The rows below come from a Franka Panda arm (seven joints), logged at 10 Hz.
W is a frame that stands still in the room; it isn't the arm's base.
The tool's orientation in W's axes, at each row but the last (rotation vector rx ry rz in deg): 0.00 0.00 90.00; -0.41 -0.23 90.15; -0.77 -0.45 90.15; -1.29 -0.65 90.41; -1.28 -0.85 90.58; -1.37 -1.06 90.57; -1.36 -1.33 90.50; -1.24 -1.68 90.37; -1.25 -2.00 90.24
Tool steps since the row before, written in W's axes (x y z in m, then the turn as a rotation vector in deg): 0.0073 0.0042 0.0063 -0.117 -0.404 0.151; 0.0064 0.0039 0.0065 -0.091 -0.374 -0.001; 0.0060 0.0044 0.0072 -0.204 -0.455 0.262; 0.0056 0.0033 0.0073 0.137 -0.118 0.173; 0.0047 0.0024 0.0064 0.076 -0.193 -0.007; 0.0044 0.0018 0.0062 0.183 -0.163 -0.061; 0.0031 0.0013 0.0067 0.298 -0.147 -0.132; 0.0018 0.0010 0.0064 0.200 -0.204 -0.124; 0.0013 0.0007 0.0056 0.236 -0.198 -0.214
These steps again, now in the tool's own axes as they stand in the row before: 0.0042 -0.0073 0.0063 -0.404 0.117 0.151; 0.0039 -0.0065 0.0065 -0.374 0.092 -0.001; 0.0044 -0.0061 0.0071 -0.455 0.202 0.263; 0.0032 -0.0058 0.0072 -0.120 -0.140 0.169; 0.0023 -0.0049 0.0063 -0.194 -0.074 -0.010; 0.0017 -0.0046 0.0061 -0.165 -0.180 -0.066; 0.0013 -0.0033 0.0066 -0.150 -0.293 -0.141; 0.0010 -0.0020 0.0063 -0.206 -0.195 -0.129; 0.0007 -0.0015 0.0055 -0.201 -0.227 -0.221
